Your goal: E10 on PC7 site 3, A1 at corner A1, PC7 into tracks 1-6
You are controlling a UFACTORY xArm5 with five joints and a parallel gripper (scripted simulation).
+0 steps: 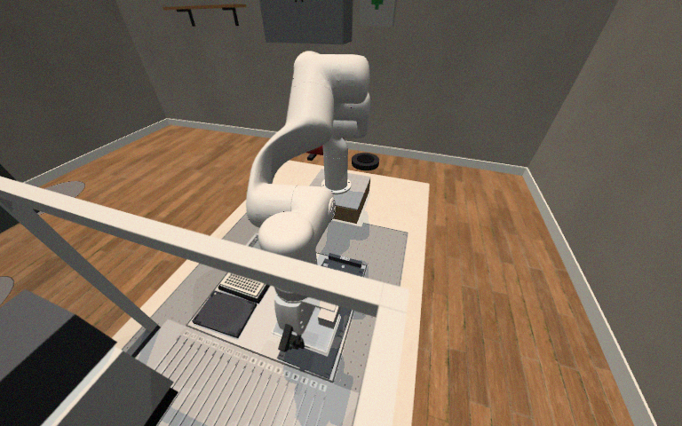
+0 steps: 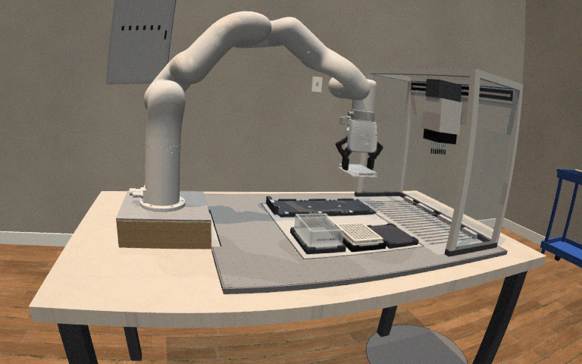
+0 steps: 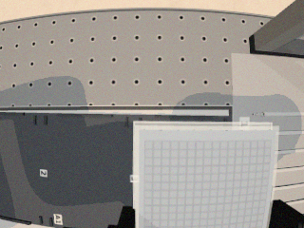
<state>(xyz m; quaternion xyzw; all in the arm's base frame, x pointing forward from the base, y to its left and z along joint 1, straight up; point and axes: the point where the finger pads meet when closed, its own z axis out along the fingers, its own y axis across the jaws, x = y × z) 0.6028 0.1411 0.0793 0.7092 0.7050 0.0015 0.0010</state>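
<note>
The plate carrier PC7 is 110 mm behind my hand and 120 mm below it. Round my hand: 96-well plate E01 (110 mm behind, 260 mm to the right, 120 mm below); 384-well plate E10 (10 mm below); plate nest S3 (260 mm to the right, 130 mm below).
</note>
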